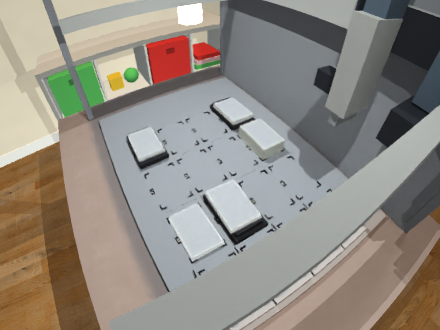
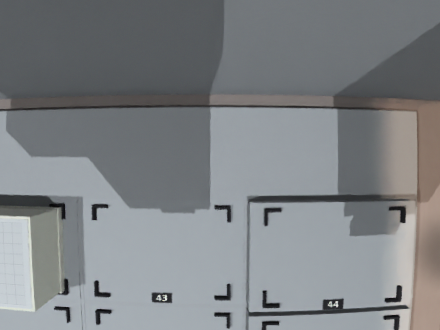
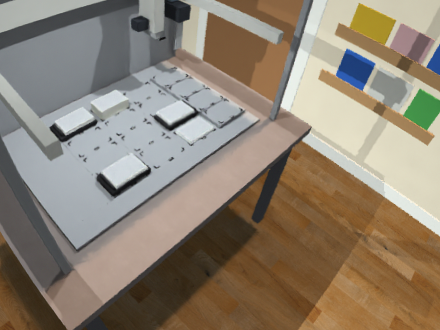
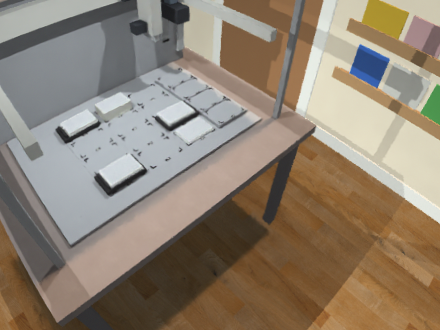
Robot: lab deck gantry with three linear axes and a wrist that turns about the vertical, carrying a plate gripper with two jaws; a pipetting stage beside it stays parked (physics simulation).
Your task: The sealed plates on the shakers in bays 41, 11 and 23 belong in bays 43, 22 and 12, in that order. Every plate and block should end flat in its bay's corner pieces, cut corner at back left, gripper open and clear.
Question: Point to a bay 43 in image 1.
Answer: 299, 181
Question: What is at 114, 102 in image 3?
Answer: A tall pale block.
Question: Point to a bay 22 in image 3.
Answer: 138, 138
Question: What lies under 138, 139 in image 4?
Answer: A bay 22.
